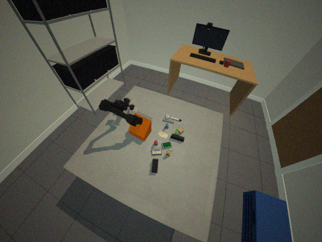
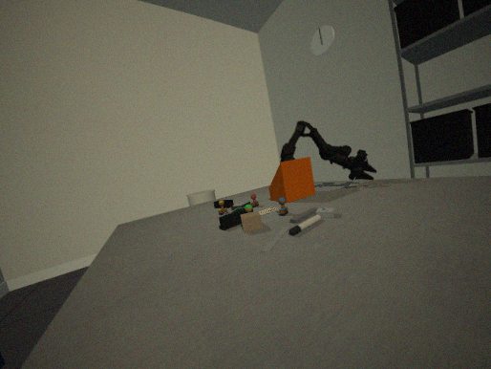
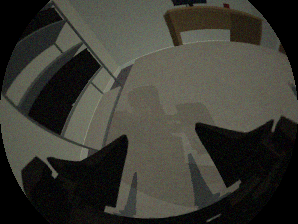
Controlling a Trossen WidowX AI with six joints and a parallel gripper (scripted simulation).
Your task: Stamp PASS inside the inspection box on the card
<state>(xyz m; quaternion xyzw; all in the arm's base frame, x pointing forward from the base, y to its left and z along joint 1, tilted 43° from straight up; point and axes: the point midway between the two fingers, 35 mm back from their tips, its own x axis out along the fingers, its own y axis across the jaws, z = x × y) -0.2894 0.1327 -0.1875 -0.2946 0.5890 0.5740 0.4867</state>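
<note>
The green-knobbed pass stamp lies 66 cm ahead of my gripper tip, 17 cm to the right of it and 3 cm below it. Also, from my gripper tip: blue-knobbed stamp: 54 cm ahead, 12 cm to the right, 3 cm below; cream card: 53 cm ahead, 22 cm to the right, 5 cm below; red-topped stamp: 50 cm ahead, 35 cm to the right, 3 cm below.
</note>
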